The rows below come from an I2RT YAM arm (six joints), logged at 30 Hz.
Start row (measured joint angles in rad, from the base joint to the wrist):
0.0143, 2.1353, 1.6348, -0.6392, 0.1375, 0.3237
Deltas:
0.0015, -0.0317, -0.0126, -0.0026, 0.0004, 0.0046
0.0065, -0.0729, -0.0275, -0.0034, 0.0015, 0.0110
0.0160, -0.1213, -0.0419, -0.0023, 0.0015, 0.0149
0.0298, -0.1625, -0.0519, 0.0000, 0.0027, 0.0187
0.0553, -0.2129, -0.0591, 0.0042, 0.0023, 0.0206
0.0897, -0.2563, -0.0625, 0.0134, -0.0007, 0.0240
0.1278, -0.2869, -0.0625, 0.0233, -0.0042, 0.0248
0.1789, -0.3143, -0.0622, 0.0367, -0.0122, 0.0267
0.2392, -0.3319, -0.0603, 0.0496, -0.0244, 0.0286
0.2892, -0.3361, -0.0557, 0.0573, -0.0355, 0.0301
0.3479, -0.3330, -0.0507, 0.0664, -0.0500, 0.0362
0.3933, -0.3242, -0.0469, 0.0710, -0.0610, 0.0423
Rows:
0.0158, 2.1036, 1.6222, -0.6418, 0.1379, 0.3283
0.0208, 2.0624, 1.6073, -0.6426, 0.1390, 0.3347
0.0303, 2.0140, 1.5929, -0.6415, 0.1390, 0.3386
0.0441, 1.9728, 1.5829, -0.6392, 0.1402, 0.3424
0.0696, 1.9224, 1.5757, -0.6350, 0.1398, 0.3443
0.1040, 1.8790, 1.5723, -0.6258, 0.1368, 0.3477
0.1421, 1.8484, 1.5723, -0.6159, 0.1333, 0.3485
0.1932, 1.8210, 1.5726, -0.6025, 0.1253, 0.3504
0.2535, 1.8034, 1.5745, -0.5896, 0.1131, 0.3523
0.3035, 1.7992, 1.5791, -0.5819, 0.1020, 0.3538
0.3622, 1.8023, 1.5841, -0.5728, 0.0875, 0.3599
0.4076, 1.8111, 1.5879, -0.5682, 0.0765, 0.3660

